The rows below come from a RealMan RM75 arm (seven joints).
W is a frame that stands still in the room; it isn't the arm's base.
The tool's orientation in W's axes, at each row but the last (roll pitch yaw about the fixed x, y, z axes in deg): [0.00, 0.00, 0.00]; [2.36, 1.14, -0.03]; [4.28, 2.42, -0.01]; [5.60, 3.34, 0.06]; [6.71, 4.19, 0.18]
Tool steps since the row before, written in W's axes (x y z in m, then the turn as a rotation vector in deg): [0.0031, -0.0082, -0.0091, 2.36, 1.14, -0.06]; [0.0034, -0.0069, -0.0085, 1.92, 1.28, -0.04]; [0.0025, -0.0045, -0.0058, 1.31, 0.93, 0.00]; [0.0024, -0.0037, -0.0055, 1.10, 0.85, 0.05]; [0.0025, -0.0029, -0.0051, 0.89, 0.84, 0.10]
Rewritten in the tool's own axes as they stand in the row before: [0.0031, -0.0082, -0.0091, 2.36, 1.14, -0.06]; [0.0036, -0.0072, -0.0081, 1.92, 1.28, -0.05]; [0.0027, -0.0049, -0.0053, 1.31, 0.93, -0.01]; [0.0027, -0.0042, -0.0050, 1.10, 0.86, 0.03]; [0.0029, -0.0035, -0.0045, 0.88, 0.85, 0.07]
